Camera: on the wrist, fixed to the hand. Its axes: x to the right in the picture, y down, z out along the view.
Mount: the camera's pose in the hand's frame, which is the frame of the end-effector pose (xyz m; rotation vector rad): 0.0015 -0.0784 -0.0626 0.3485 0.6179 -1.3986
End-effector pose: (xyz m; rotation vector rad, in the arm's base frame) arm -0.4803 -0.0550 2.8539 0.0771 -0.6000 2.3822
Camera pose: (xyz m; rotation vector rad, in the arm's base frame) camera -0.4261 0.0259 2.8297 -0.0746 0.1931 1.0026
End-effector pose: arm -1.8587 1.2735 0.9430 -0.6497 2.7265 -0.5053
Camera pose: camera -1.8528 1.2239 1.0300 1.8780 -1.4859 1.1738
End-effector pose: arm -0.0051 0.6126 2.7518 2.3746 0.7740 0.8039
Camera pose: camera -0.0729 0.6864 2.7474 1.1415 2.4996 0.7095
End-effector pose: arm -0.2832 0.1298 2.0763 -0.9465 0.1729 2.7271
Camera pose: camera -0.2259 0.1935 2.0240 -1.1266 0.0421 1.0740
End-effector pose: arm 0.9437 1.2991 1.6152 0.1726 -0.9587 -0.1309
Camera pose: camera 0.9933 1.2276 1.5652 1.1237 -0.0852 -1.1239
